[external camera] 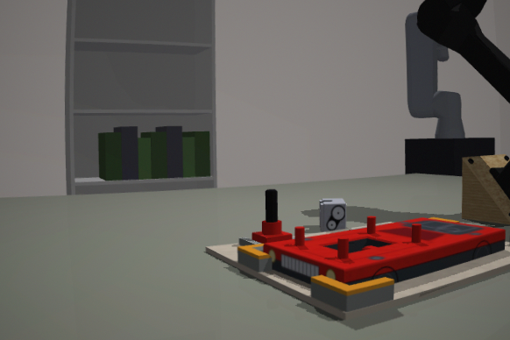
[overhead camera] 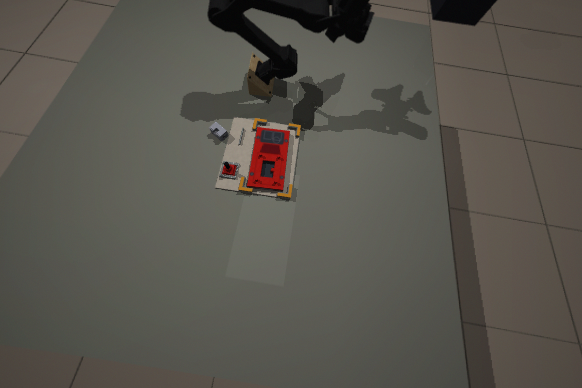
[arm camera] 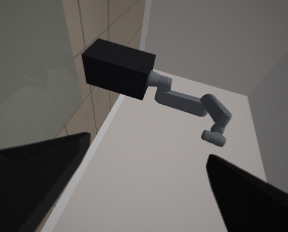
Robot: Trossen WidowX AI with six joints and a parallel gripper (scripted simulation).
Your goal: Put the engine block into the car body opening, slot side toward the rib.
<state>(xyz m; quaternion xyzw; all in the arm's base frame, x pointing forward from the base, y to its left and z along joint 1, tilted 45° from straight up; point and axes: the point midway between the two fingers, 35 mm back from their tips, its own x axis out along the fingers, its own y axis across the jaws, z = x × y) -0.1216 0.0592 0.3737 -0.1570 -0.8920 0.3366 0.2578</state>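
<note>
The grey engine block lies 400 mm ahead of my gripper tip, 430 mm to the right of it and 230 mm below it.
</note>
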